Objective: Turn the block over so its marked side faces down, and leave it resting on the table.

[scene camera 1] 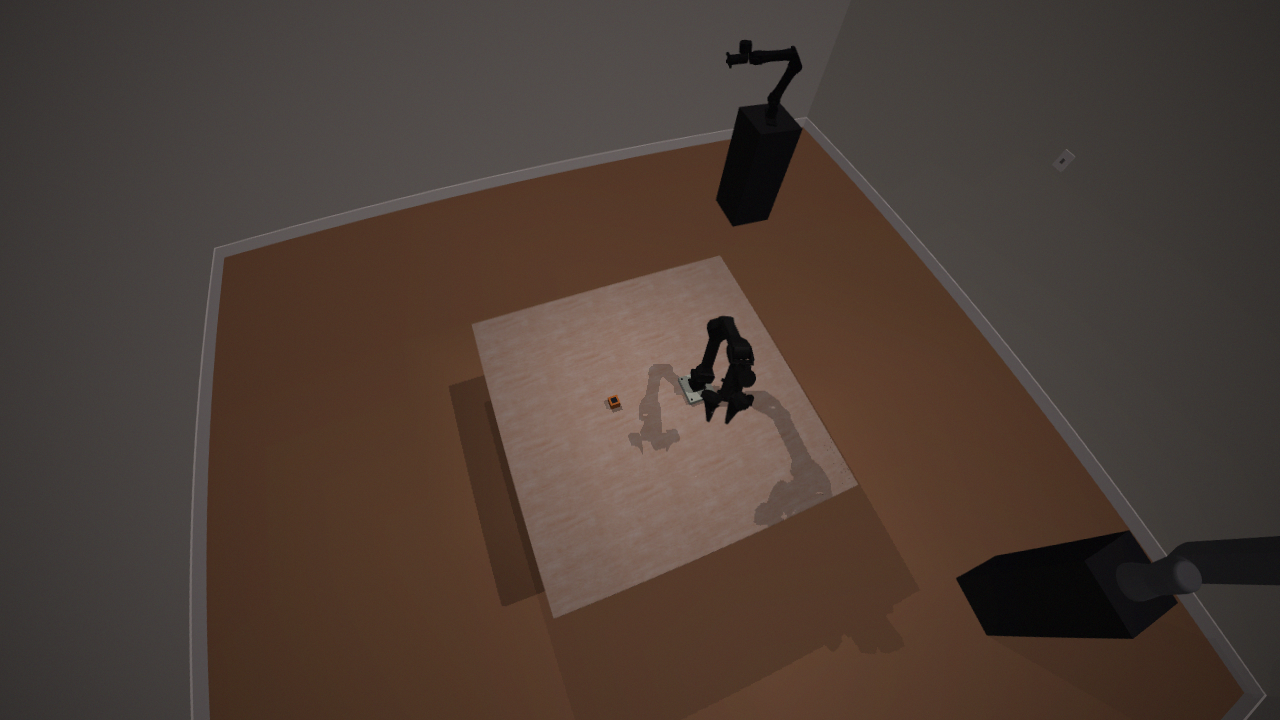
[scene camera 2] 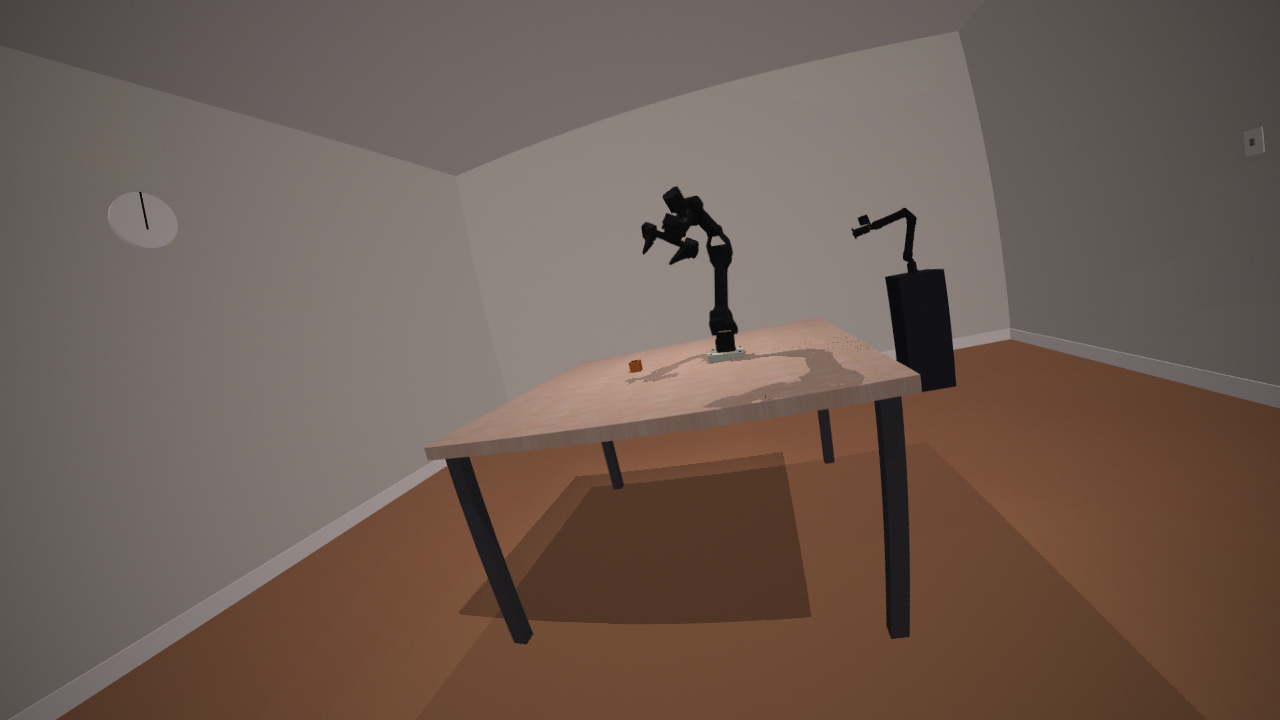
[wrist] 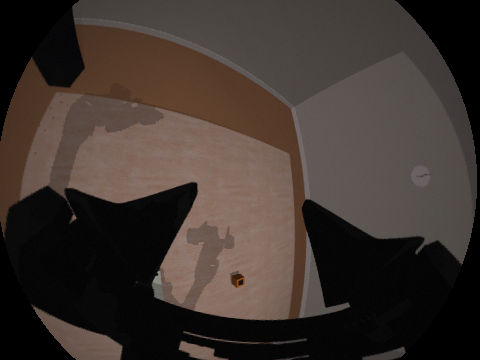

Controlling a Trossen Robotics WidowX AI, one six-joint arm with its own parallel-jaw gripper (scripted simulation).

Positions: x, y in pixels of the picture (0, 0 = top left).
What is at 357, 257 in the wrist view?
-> My gripper.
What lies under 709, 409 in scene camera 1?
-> My gripper.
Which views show my gripper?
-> Scene camera 1, scene camera 2 and the wrist view: all of them.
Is my gripper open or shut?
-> Open.
